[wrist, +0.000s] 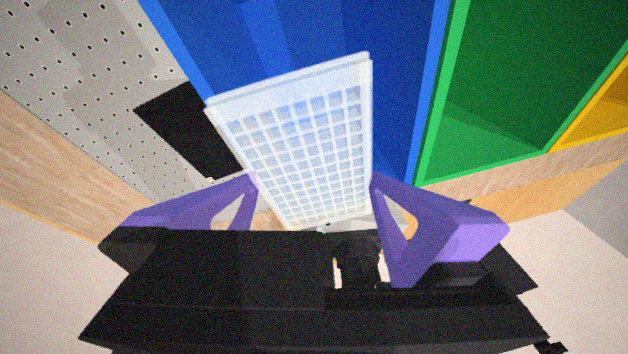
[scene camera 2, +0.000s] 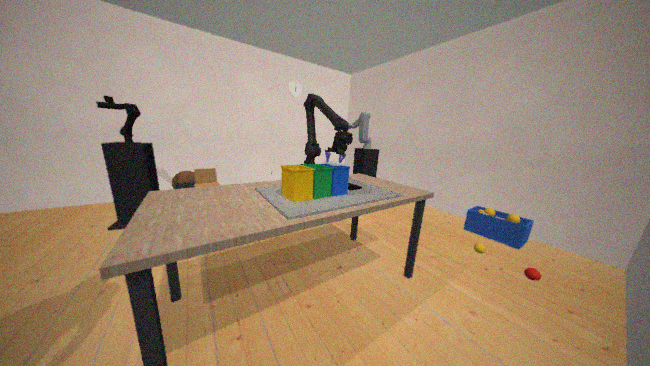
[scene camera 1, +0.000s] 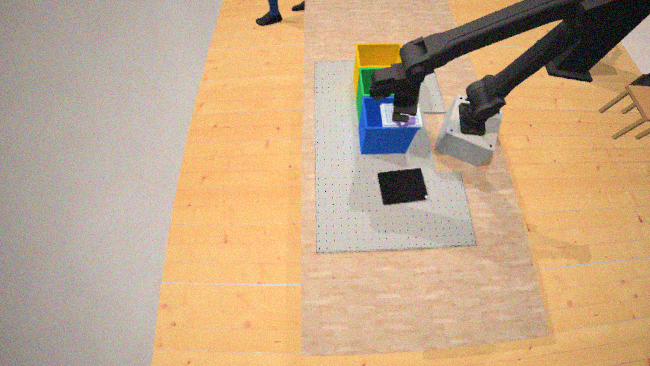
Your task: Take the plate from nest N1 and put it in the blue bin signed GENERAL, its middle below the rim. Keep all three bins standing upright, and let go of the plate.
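Frame: origin at the arm's base, x left, y up, z ahead, level; centimetres.
Where they show: gripper, between the fingertips: (wrist: pixel 313 177) (scene camera 2: pixel 333 163) (scene camera 1: pixel 403 115); arm's base, origin of its link: (wrist: pixel 353 240) (scene camera 1: pixel 471 119).
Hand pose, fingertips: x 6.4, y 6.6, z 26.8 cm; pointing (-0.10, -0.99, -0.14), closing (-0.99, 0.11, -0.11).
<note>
Each offset is from my fingertips to the top centre of the thing. "pt": to the spot under its first point. Level surfaces: height alone.
A white gridded plate @[dy +1.0, dx +0.0, dz +0.7 cm] (scene camera 1: pixel 386 115) (scene camera 2: pixel 336 162) (wrist: pixel 310 145) is held roughly level between the purple fingers of my gripper (scene camera 1: pixel 404 121) (scene camera 2: pixel 335 159) (wrist: pixel 313 177), which is shut on its two sides. The plate is over the mouth of the blue bin @[dy -0.6, dx -1.5, dz +4.0 cm] (scene camera 1: pixel 387 141) (scene camera 2: pixel 340 181) (wrist: pixel 395 45), and in scene camera 2 it shows just above the rim. In the wrist view its left edge overlaps the bin's left rim. The bin stands upright. Its GENERAL sign is not readable. A black square pad @[pt dy -17.4, dx +17.4, dz -4.1 cm] (scene camera 1: pixel 403 186) (scene camera 2: pixel 354 187) (wrist: pixel 187 130) lies in front; no N1 label is readable.
The green bin @[dy -0.6, dx -14.8, dz +5.6 cm] (scene camera 1: pixel 367 77) (scene camera 2: pixel 322 182) (wrist: pixel 500 75) and yellow bin @[dy -0.6, dx -27.9, dz +7.5 cm] (scene camera 1: pixel 378 54) (scene camera 2: pixel 297 184) (wrist: pixel 605 110) stand upright in a row beside the blue bin on the grey perforated board @[dy -18.6 cm] (scene camera 1: pixel 335 200) (scene camera 2: pixel 295 210). The arm's grey base block (scene camera 1: pixel 465 148) stands to the right.
</note>
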